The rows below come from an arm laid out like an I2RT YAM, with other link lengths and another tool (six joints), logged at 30 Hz.
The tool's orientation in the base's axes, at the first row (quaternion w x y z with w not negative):
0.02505 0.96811 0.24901 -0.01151
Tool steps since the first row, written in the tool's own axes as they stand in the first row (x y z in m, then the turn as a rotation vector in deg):
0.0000 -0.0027 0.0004 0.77 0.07 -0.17
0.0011 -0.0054 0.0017 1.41 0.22 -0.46
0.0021 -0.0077 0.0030 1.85 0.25 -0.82
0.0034 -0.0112 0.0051 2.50 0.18 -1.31
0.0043 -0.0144 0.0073 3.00 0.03 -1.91
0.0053 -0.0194 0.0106 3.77 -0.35 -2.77
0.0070 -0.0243 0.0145 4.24 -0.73 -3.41
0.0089 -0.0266 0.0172 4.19 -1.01 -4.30
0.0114 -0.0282 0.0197 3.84 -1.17 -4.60
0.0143 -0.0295 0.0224 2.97 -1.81 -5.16
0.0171 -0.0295 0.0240 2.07 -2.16 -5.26
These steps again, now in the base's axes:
-0.0013 0.0023 -0.0005 0.71 0.32 0.15
-0.0017 0.0052 -0.0020 1.35 0.51 0.42
-0.0019 0.0076 -0.0034 1.75 0.72 0.77
-0.0025 0.0112 -0.0057 2.29 1.12 1.23
-0.0033 0.0143 -0.0081 2.66 1.52 1.80
-0.0048 0.0189 -0.0116 3.16 2.27 2.62
-0.0057 0.0238 -0.0158 3.39 2.87 3.23
-0.0052 0.0266 -0.0186 3.22 3.13 4.10
-0.0038 0.0291 -0.0213 2.84 3.12 4.41
-0.0019 0.0315 -0.0241 1.78 3.29 4.97
0.0005 0.0327 -0.0258 0.82 3.17 5.09

